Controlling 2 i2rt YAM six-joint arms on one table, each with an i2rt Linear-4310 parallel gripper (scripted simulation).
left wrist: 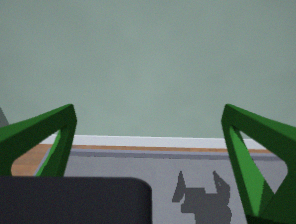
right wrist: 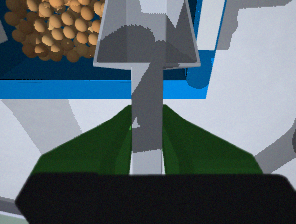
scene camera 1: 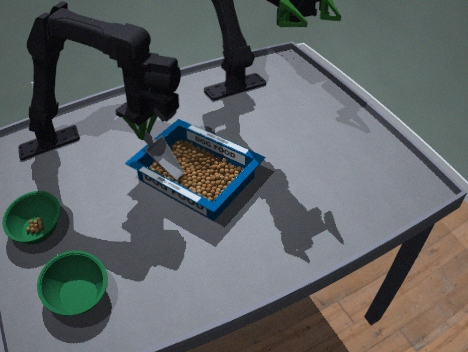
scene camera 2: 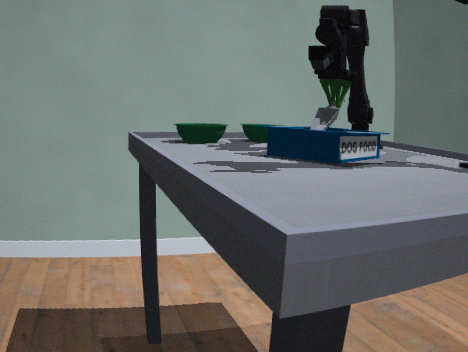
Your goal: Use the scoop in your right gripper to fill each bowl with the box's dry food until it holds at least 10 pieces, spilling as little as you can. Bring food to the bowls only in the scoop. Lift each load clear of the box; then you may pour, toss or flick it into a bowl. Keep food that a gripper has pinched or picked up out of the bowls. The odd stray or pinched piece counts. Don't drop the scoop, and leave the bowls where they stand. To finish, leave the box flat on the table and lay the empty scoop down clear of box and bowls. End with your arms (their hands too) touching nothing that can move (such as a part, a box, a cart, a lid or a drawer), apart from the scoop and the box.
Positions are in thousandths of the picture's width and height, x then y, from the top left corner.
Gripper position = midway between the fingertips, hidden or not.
Observation:
In view: my left gripper (left wrist: 505,502), my right gripper (scene camera 2: 717,305) and a grey scoop (scene camera 1: 341,422).
My right gripper is seen too in the right wrist view (right wrist: 498,502) and in scene camera 1 (scene camera 1: 309,388). The left wrist view does not show the grey scoop: it is out of frame.

